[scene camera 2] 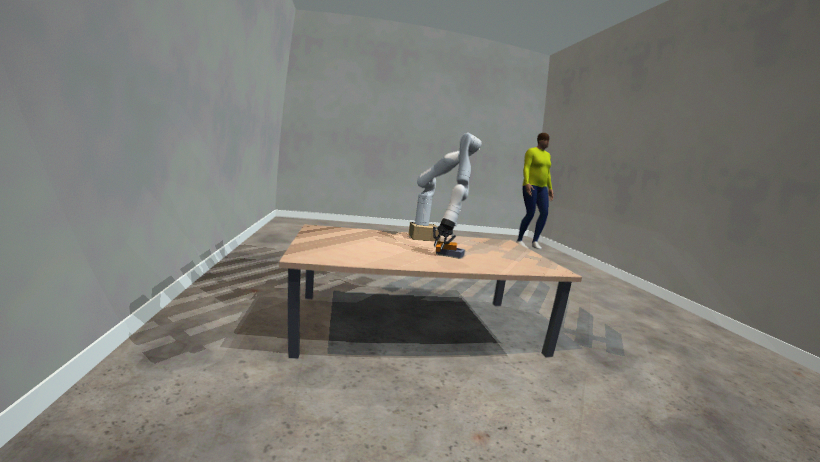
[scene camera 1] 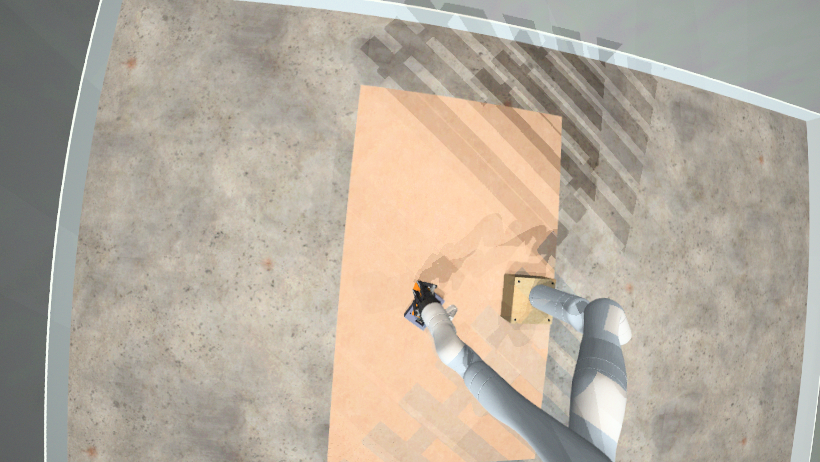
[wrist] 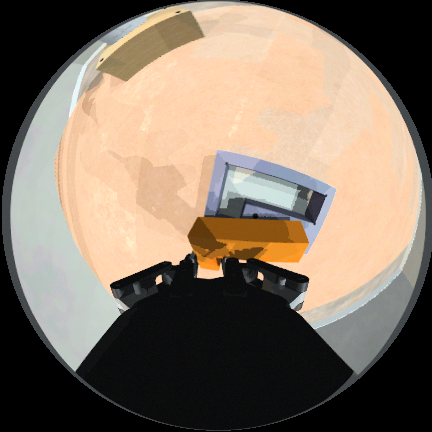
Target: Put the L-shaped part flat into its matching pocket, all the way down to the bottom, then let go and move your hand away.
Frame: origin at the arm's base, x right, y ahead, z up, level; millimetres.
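Seen in the pictures: gripper, between the fingertips: (scene camera 2: 437, 248) (scene camera 1: 416, 285) (wrist: 209, 256); arm's base, origin of its link: (scene camera 2: 421, 224) (scene camera 1: 539, 296).
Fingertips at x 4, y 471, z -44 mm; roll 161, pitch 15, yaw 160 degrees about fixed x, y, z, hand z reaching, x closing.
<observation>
Pixels of each thing's top centre, then the offset from my fingertips to it. Level surfaces: height alone.
- orange L-shaped part, centre of its top: (wrist: 246, 264) (scene camera 1: 418, 301) (scene camera 2: 447, 242) dx -50, dy -8, dz +36 mm
- lavender-grey pocket block, centre of its top: (wrist: 271, 208) (scene camera 1: 425, 309) (scene camera 2: 451, 248) dx -87, dy -40, dz -3 mm
- table, height of its surface: dz -40 mm
The orange L-shaped part (scene camera 1: 417, 286) (scene camera 2: 446, 246) (wrist: 280, 250) is held in my gripper (wrist: 209, 256). Its long arm runs sideways in the wrist view, with two faces showing, so it looks tilted. My gripper's fingers are shut on its short leg. The lavender-grey pocket block (scene camera 1: 414, 321) (scene camera 2: 459, 253) (wrist: 270, 168) lies on the table. The long arm of its L-shaped pocket (wrist: 265, 192) shows open beyond the part, with no part in it. The orange part covers the block's near side in the wrist view. Whether they touch is hidden.
The robot's base box (scene camera 1: 517, 301) (scene camera 2: 422, 231) (wrist: 155, 47) stands on the table (scene camera 1: 390, 172) (scene camera 2: 355, 252) (wrist: 200, 100), at the right in scene camera 1. A person in a yellow top (scene camera 2: 538, 166) stands behind the table at the right in scene camera 2.
</observation>
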